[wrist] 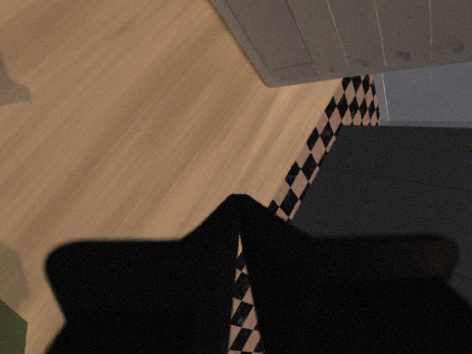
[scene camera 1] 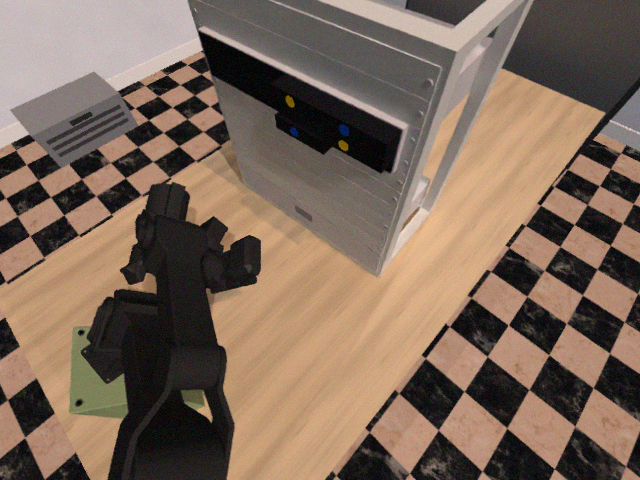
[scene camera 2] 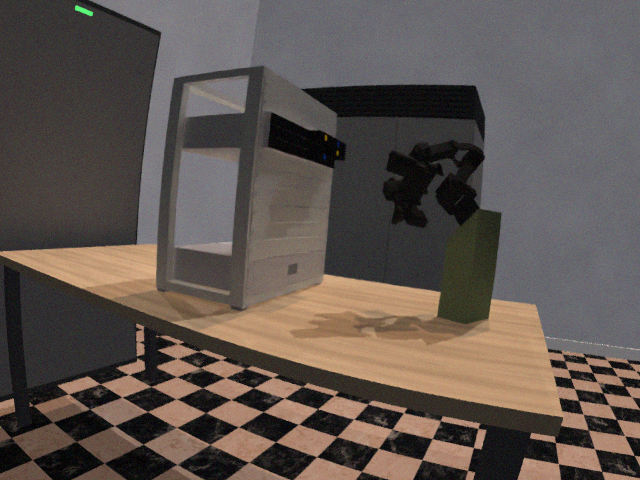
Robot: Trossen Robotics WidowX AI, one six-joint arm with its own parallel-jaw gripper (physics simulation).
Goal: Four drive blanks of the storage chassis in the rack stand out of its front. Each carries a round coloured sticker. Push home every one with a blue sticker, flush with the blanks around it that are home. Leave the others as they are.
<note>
I see my gripper [scene camera 1: 255, 280] and a grey rack [scene camera 1: 332, 118].
The grey rack also shows in the wrist view [wrist: 286, 50] and in scene camera 2 [scene camera 2: 284, 141]. My gripper also shows in the wrist view [wrist: 238, 202] and in scene camera 2 [scene camera 2: 393, 223].
</note>
